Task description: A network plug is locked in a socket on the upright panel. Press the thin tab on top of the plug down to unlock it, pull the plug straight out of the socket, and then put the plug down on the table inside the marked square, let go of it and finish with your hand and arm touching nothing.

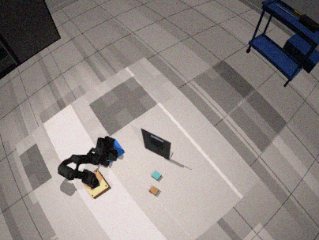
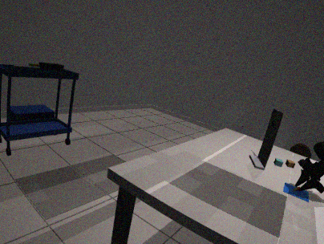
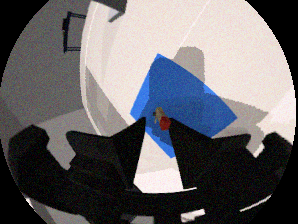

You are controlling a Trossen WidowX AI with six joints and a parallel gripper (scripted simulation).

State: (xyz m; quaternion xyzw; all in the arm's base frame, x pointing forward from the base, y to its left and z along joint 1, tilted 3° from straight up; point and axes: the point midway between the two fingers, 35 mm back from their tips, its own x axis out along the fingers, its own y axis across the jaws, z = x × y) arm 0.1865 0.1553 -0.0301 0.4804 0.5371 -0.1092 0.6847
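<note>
Right now the network plug is right at my gripper tip. Also, from my gripper tip: blue marked square: 20 mm below, 10 mm to the right; then teal block: 290 mm to the right, 160 mm ahead; then upright dark panel: 250 mm ahead, 160 mm to the right, 120 mm above.
</note>
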